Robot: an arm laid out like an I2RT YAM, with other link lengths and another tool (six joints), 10 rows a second.
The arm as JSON. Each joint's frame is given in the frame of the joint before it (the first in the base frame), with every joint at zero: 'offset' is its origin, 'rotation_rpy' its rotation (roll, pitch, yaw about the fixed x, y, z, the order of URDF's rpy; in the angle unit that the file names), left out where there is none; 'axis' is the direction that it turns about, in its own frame. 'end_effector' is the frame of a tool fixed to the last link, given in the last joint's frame.
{
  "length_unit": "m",
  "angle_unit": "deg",
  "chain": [
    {
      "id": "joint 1",
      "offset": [
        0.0,
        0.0,
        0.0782
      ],
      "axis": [
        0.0,
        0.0,
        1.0
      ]
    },
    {
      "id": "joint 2",
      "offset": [
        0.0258,
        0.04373,
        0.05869
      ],
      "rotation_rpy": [
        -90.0,
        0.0,
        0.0
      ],
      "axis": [
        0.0,
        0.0,
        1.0
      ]
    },
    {
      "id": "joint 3",
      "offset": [
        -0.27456,
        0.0,
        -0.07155
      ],
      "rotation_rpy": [
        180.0,
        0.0,
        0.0
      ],
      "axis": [
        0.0,
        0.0,
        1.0
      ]
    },
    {
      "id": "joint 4",
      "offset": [
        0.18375,
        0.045,
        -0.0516
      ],
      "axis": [
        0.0,
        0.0,
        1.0
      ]
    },
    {
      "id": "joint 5",
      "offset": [
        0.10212,
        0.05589,
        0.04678
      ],
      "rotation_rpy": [
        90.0,
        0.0,
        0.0
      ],
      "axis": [
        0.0,
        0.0,
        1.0
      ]
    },
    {
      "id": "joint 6",
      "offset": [
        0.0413,
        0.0,
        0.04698
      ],
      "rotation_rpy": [
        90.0,
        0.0,
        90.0
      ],
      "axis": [
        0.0,
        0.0,
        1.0
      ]
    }
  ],
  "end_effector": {
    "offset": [
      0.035,
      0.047,
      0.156
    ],
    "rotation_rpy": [
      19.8,
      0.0,
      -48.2
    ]
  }
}
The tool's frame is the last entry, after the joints.
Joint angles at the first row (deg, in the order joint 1, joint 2, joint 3, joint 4, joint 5, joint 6):
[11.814, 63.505, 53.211, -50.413, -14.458, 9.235]
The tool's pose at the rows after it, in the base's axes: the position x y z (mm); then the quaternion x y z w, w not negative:
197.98, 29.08, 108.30, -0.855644, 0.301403, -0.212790, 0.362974
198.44, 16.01, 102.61, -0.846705, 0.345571, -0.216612, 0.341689
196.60, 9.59, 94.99, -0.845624, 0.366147, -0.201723, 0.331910
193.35, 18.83, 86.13, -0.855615, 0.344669, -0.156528, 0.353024
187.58, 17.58, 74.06, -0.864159, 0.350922, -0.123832, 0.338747
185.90, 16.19, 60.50, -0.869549, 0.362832, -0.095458, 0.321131
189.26, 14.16, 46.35, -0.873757, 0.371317, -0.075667, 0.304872
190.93, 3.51, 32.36, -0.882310, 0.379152, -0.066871, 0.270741
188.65, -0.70, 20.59, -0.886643, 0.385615, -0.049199, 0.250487
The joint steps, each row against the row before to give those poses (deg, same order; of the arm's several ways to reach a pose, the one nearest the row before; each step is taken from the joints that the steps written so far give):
[-0.811, 0.612, -0.022, -0.001, 3.540, 3.211]
[-2.709, 1.815, -0.001, 0.111, 1.596, 2.143]
[-2.447, 2.534, 0.000, -0.110, -0.787, -0.458]
[-1.508, 3.455, 0.000, -0.195, -5.442, -4.590]
[-0.283, 4.021, -0.021, -0.438, -0.306, -1.070]
[-0.002, 4.874, -0.022, 0.807, 0.371, 0.020]
[0.000, 5.049, 0.001, 1.989, 0.656, 0.000]
[0.001, 4.501, -0.001, 1.595, 3.104, 0.001]
[0.001, 3.935, -0.001, 0.942, 1.158, -0.021]

